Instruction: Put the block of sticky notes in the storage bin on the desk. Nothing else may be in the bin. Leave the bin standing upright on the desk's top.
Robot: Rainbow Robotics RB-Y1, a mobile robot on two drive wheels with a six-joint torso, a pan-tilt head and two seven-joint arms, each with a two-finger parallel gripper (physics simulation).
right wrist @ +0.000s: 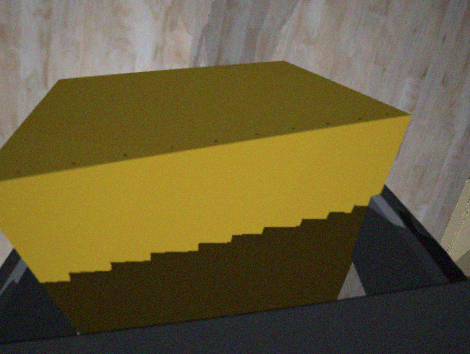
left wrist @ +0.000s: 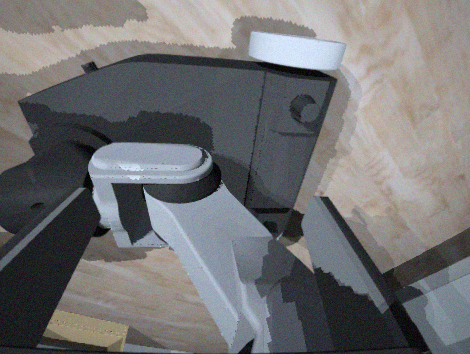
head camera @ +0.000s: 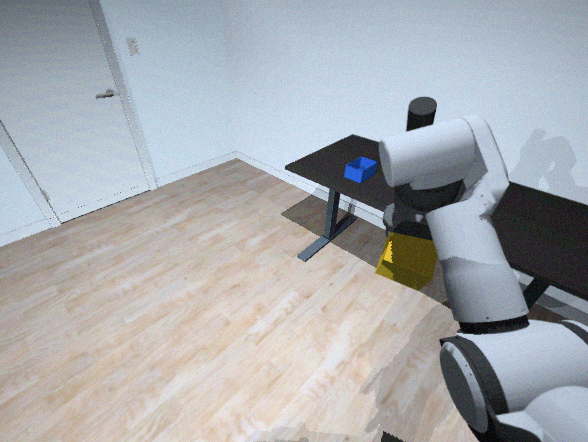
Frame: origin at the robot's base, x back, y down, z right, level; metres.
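Seen in the pictures: left gripper, fingertip midpoint: (left wrist: 202, 206); right gripper, fingertip midpoint: (right wrist: 212, 176) (head camera: 413, 238).
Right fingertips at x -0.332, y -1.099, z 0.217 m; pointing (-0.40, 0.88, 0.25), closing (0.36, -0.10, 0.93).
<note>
Offsets run from my right fingertips to a thing's middle. "pt": to the spot under its first point. Level surfaces: height alone.
The blue storage bin @(dx -1.003, dy +0.341, dz +0.058 m) (head camera: 355, 174) stands upright on the dark desk @(dy +0.378 m) (head camera: 320, 157), near the desk's left end in the head view. Nothing shows in the visible part of its inside. My right gripper (head camera: 409, 231) (right wrist: 212, 176) is shut on the yellow block of sticky notes @(dx +0.028, dy +0.002, dz -0.014 m) (head camera: 412, 255) (right wrist: 210, 190). The block hangs below the gripper, in front of the desk and to the right of the bin in the head view. My arm hides part of the gripper and the middle of the desk. My left gripper (left wrist: 202, 206) is open, with no object held between its fingers.
The desk's metal leg @(pt dx -1.254, dy +0.851, dz -0.048 m) (head camera: 331, 215) and foot stand below its left end. A wall runs behind the desk, and a door (head camera: 55, 100) is at the far left. A pale wooden piece @(pt dx +1.270, dy +1.020, dz +1.128 m) (left wrist: 87, 330) (right wrist: 457, 222) shows at the edge of both wrist views.
</note>
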